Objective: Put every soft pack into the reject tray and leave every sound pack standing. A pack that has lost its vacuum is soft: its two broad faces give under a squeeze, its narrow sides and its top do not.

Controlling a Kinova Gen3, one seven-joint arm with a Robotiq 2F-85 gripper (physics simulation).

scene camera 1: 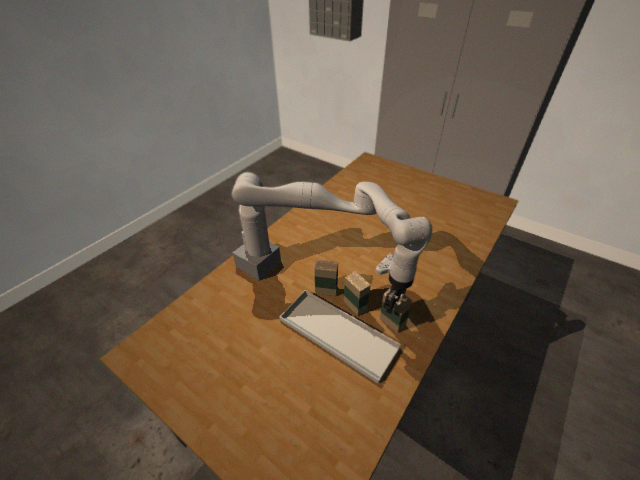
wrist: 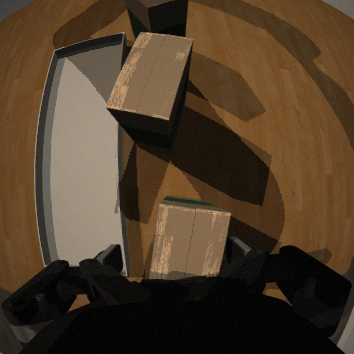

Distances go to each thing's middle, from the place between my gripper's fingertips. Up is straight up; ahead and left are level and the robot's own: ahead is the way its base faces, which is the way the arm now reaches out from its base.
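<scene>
Hand 130 mm to the left of the reject tray (scene camera 1: 370, 352), 150 mm past it, 110 mm above it.
</scene>
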